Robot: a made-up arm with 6 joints.
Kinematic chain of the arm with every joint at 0, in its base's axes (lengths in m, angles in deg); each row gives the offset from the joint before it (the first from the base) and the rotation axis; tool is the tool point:
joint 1: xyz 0 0 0.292 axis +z
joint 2: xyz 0 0 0 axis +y
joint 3: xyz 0 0 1.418 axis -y
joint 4: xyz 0 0 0 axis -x
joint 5: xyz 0.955 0 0 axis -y
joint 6: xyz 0 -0.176 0 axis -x
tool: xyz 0 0 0
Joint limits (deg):
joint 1: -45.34..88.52
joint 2: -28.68..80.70
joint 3: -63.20..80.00
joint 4: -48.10..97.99
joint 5: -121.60..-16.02
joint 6: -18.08..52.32
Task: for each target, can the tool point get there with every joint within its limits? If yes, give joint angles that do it. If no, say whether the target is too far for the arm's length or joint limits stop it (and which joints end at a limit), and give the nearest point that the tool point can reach.
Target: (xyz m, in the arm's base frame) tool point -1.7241 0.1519 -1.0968
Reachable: no: joint limits stop it (at a limit: joint 1, joint 2, joint 4) | nearest point -0.0040 0.7940 -0.2374 | short by 2.027 m
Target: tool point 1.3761 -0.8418 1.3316
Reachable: yes | joints -25.95 28.21 10.54 28.45 -90.35 -0.49
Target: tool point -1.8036 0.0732 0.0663
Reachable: no: joint limits stop it (at a limit: joint 1, joint 2, joint 3, joint 4) | nearest point -0.0056 0.7308 -0.1824 | short by 1.931 m
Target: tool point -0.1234 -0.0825 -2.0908
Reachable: no: joint limits stop it (at a limit: joint 1, joint 2) | nearest point 0.6229 -0.6979 -0.3300 | short by 2.009 m
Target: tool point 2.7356 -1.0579 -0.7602
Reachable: no: too far | nearest point 2.0002 -0.7735 -0.1015 | short by 1.027 m
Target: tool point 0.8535 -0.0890 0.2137
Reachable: yes | joints 5.24 54.34 -51.18 -18.83 -80.56 5.44
